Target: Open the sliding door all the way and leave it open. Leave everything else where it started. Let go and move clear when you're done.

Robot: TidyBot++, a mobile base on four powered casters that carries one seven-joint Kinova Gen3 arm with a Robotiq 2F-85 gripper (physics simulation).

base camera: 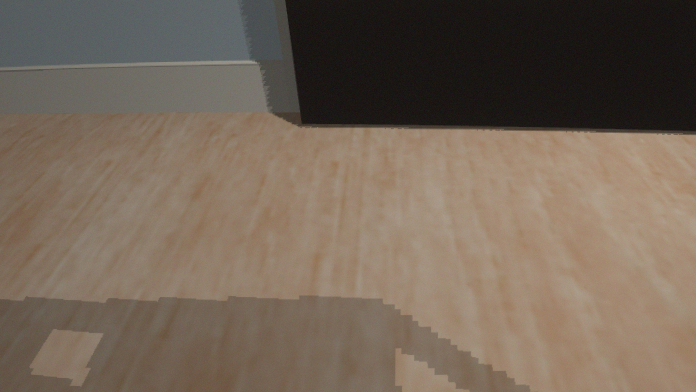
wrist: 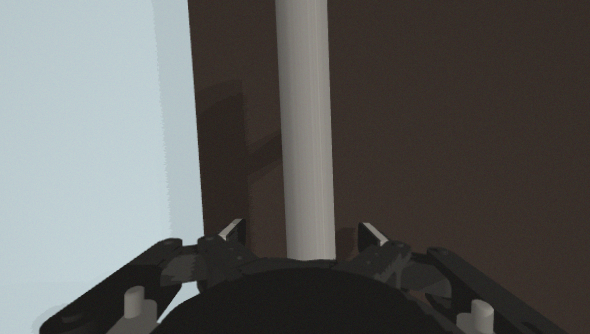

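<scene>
The sliding door is a dark brown, nearly black panel. It fills the upper right of the base camera view and the middle and right of the wrist view. A grey, round, upright bar handle stands in front of the door near its left edge. My gripper is open, with one finger on each side of the handle's line in the wrist view. Both fingertips look apart from the bar. The handle's lower part is hidden behind the gripper body, and its top end is out of view.
A pale blue wall lies left of the door. A light grey baseboard runs along its foot. The wooden floor stretches up to the door's bottom edge, with a shadow across its near part.
</scene>
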